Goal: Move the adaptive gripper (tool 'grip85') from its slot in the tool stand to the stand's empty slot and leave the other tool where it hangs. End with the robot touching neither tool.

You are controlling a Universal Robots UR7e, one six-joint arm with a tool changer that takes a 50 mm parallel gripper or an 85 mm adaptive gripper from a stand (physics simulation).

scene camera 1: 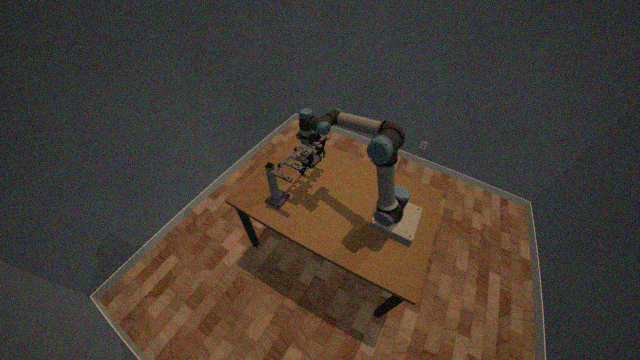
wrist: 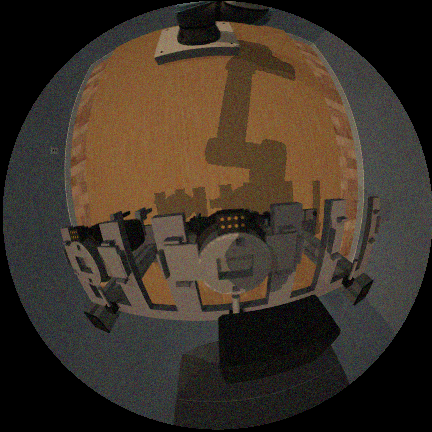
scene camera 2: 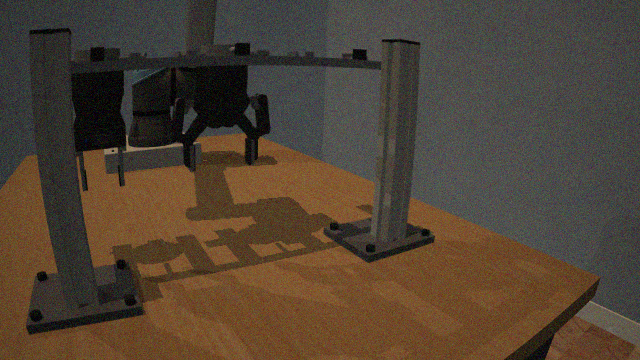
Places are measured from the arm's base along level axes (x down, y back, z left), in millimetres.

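Pixels of known places: arm's base, origin of the base link: [wrist: 198, 36] [scene camera 2: 152, 142].
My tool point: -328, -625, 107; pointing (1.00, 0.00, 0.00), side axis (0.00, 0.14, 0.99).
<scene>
Ahead of a thing's pixels: the offset from my tool point to its top centre, as dx, dy, dz. "spot": to the spot under its first point. Level surfaces: height alone.
The adaptive gripper [scene camera 2: 220, 155] hangs upright in the middle slot of the tool stand [scene camera 1: 273, 182] [scene camera 2: 397, 140] [wrist: 185, 315]. Its fingers stand apart with nothing between them. Its round top plate {spot: +84, +5, -19} [wrist: 211, 262] lies uncovered between two fork arms in the wrist view. The arm's end, a dark block [wrist: 277, 340] in the wrist view, carries no tool and is apart from that plate. The parallel gripper [scene camera 2: 103, 182] hangs in the slot at the left in scene camera 2, its thin fingers apart. Its round top plate [wrist: 82, 262] shows at the left in the wrist view. The slot at the right is empty.
The robot base [scene camera 1: 400, 225] [scene camera 2: 150, 159] [wrist: 200, 49] stands across the wooden table {dx +384} [scene camera 1: 320, 235] [scene camera 2: 450, 300] [wrist: 150, 115] from the stand. The stand's second post {spot: +217, -159, -205} [scene camera 2: 62, 175] rises at the left in scene camera 2. The arm's wrist [scene camera 1: 307, 122] is above the stand.
</scene>
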